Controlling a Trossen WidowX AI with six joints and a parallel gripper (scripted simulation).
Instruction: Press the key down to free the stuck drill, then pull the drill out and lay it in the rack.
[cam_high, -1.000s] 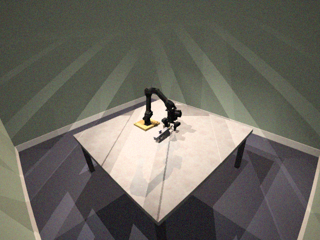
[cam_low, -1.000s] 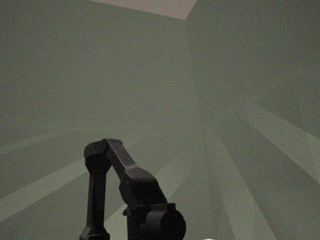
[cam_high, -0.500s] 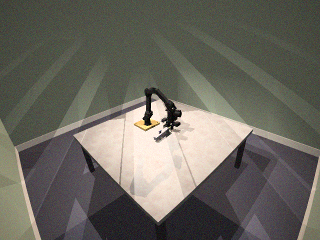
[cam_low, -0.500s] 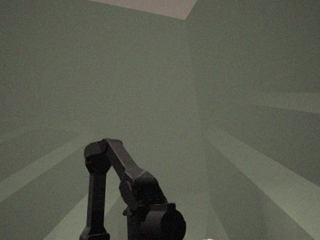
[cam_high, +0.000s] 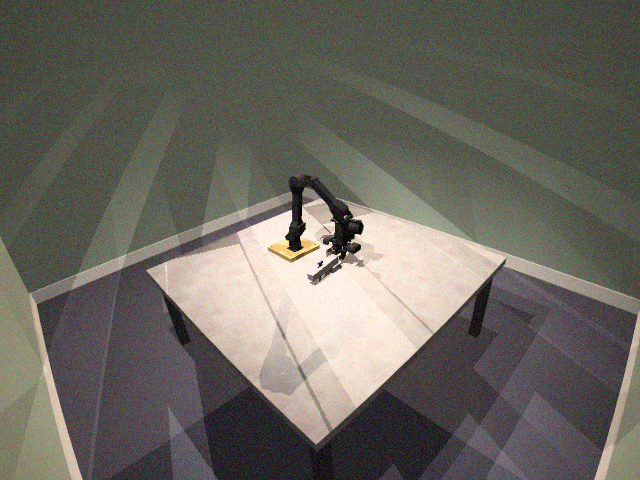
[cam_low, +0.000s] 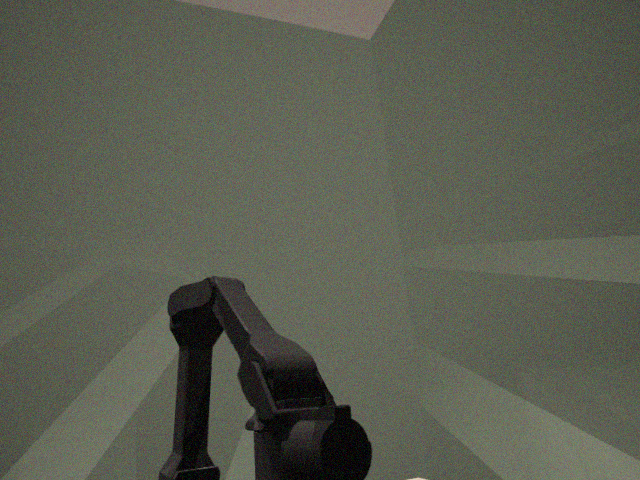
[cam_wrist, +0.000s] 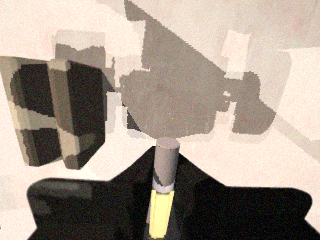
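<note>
Now: the rack 8 cm behind my gripper tip and 2 cm to the left of it. From my gripper tip the other things lie so: grey fixture: 2 cm ahead, 13 cm to the right, 2 cm above; small dark part: 2 cm ahead, 16 cm to the right, 4 cm above.
</note>
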